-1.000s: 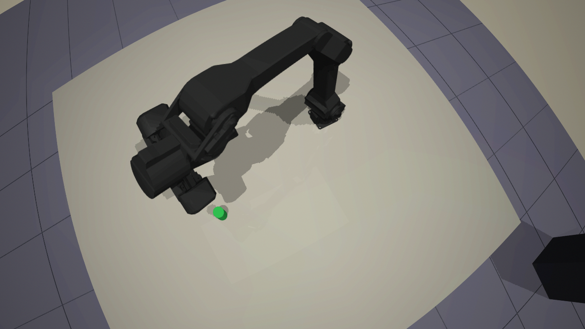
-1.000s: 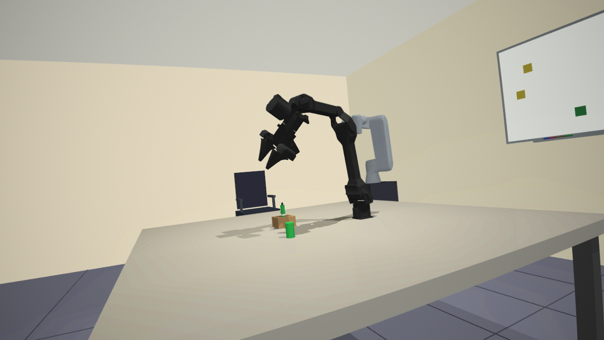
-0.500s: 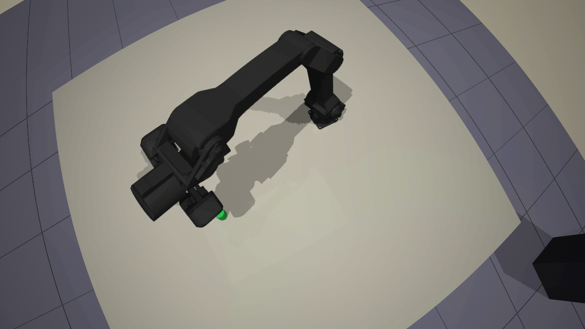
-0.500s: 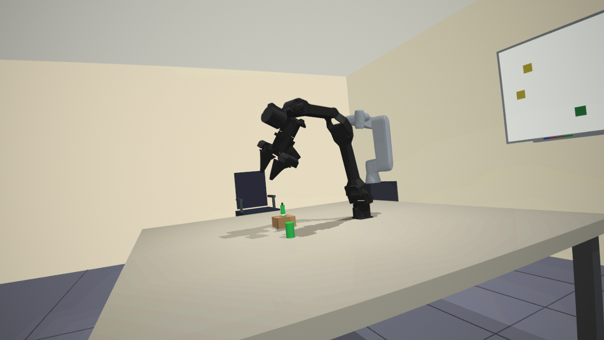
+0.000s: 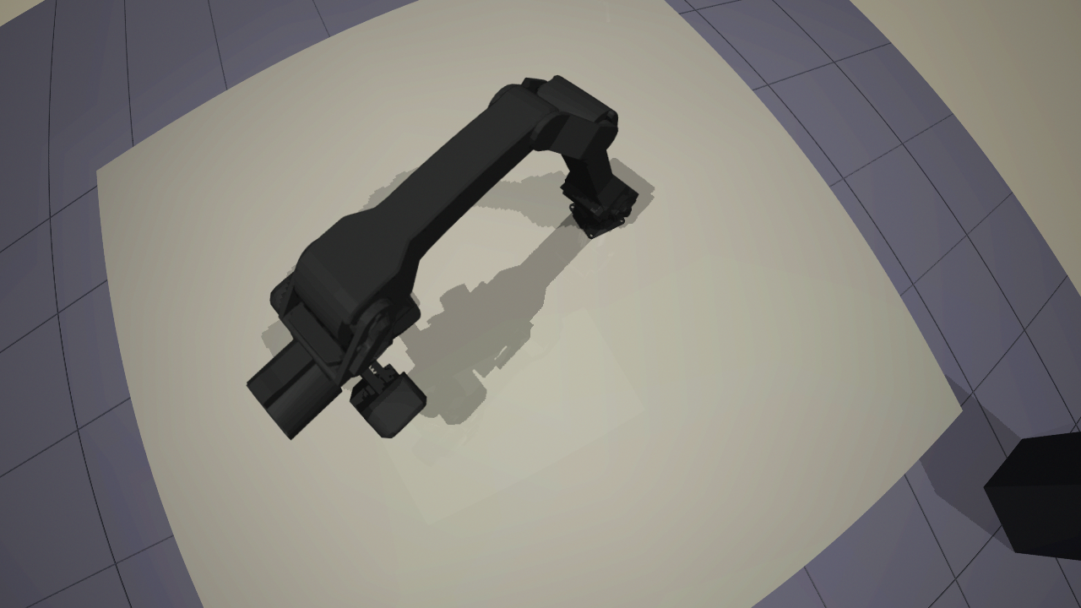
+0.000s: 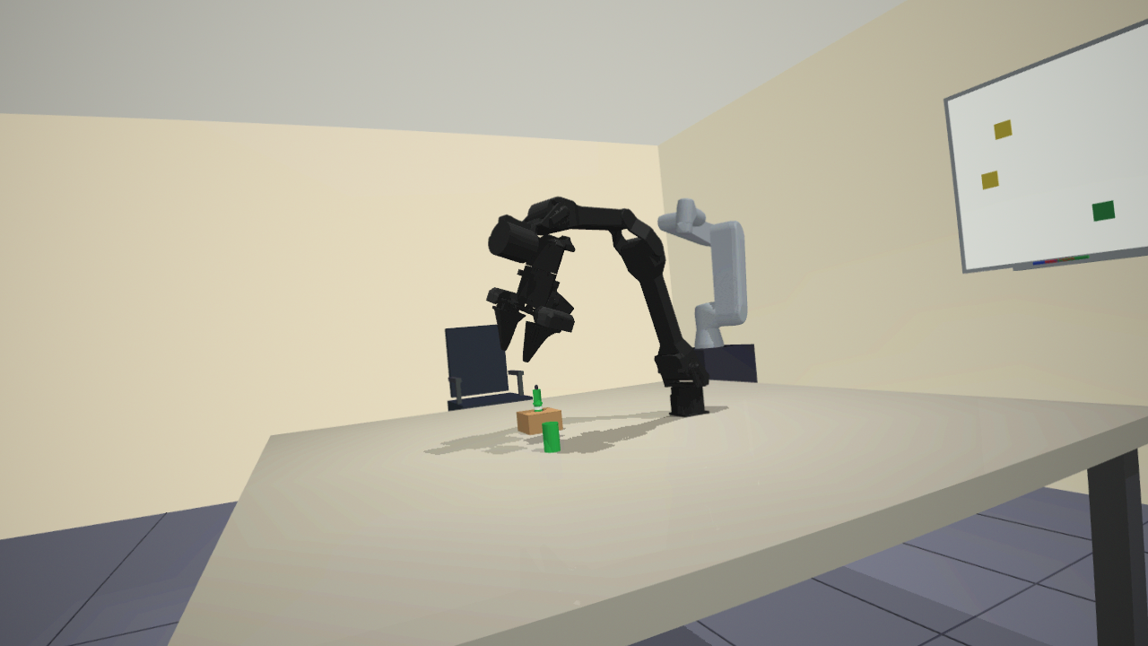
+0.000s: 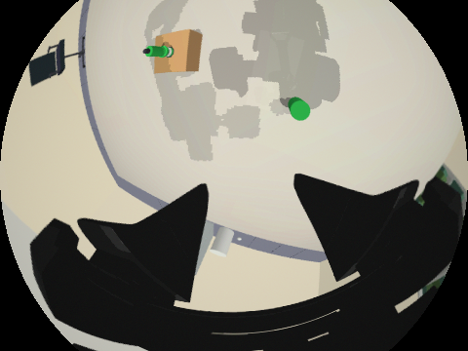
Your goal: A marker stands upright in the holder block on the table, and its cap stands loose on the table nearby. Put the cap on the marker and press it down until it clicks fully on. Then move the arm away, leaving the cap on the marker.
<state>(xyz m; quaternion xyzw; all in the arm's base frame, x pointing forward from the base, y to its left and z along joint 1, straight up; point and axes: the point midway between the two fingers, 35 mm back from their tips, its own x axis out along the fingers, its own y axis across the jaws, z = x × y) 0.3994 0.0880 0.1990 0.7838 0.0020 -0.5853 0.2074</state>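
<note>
Now: the green cap 14 cm below my gripper tip, 4 cm to the left of it and 4 cm behind it. From my gripper tip the other things lie so: green marker 18 cm to the right, 10 cm below, 10 cm behind; then brown holder block 18 cm to the right, 15 cm below, 10 cm behind.
</note>
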